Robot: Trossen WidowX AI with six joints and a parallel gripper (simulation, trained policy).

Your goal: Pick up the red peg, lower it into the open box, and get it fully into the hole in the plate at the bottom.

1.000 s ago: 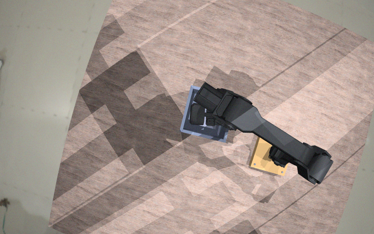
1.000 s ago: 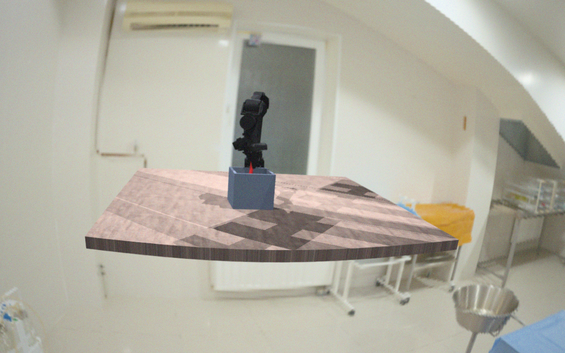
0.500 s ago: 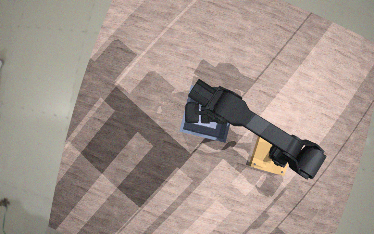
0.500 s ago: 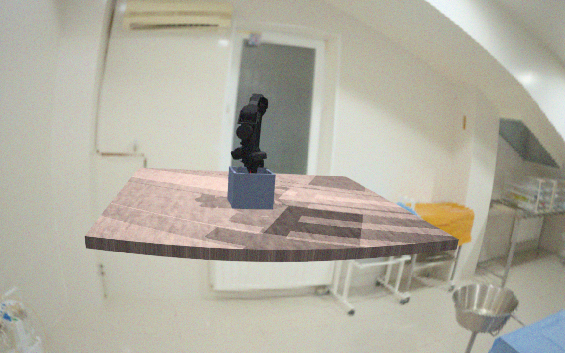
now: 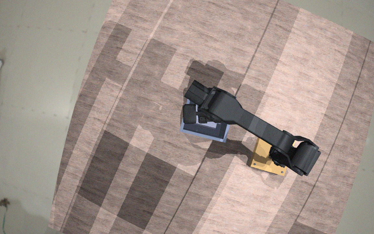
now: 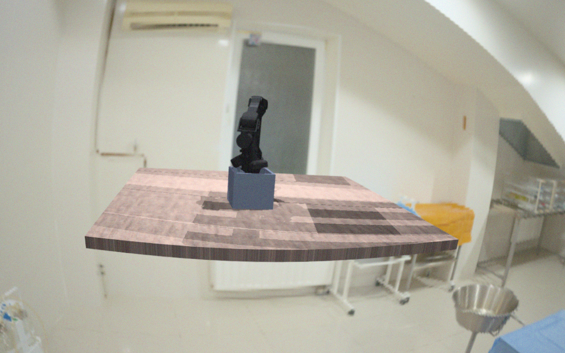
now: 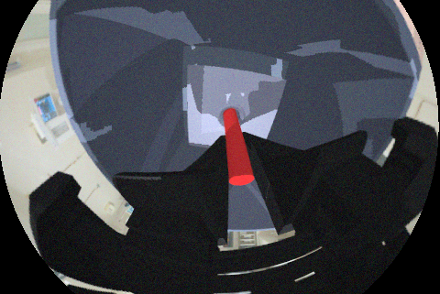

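Now: the red peg 1 cm to the right of my gripper tip and 1 cm below it.
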